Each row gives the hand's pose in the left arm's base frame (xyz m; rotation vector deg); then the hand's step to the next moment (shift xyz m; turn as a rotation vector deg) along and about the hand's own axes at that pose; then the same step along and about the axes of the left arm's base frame.
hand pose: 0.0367 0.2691 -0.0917 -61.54 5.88 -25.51
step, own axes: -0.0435 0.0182 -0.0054 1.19 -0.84 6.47
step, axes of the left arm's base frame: -0.0355 0.0202 -0.0241 2.73 4.53 4.00
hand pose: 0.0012 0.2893 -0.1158 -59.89 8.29 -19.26
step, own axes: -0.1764 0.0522 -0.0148 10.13 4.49 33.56
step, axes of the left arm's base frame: -0.1592 0.0716 -0.0599 19.67 26.21 13.24
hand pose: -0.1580 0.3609 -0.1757 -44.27 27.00 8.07
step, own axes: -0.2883 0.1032 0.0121 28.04 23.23 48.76
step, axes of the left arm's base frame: -0.2816 0.0958 0.0739 35.53 49.35 2.46
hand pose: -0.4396 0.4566 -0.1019 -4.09 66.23 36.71
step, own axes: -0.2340 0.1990 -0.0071 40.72 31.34 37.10
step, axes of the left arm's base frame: -0.1641 0.0592 0.2529 24.91 57.17 -11.27
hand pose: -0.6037 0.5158 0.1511 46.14 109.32 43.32
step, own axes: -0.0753 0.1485 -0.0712 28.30 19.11 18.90
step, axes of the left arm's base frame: -0.0015 0.0177 0.1802 10.54 36.91 -7.09
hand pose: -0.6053 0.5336 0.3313 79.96 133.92 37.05
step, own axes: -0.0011 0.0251 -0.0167 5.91 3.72 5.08
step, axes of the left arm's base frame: 0.0104 0.0059 0.0277 2.58 7.83 -2.58
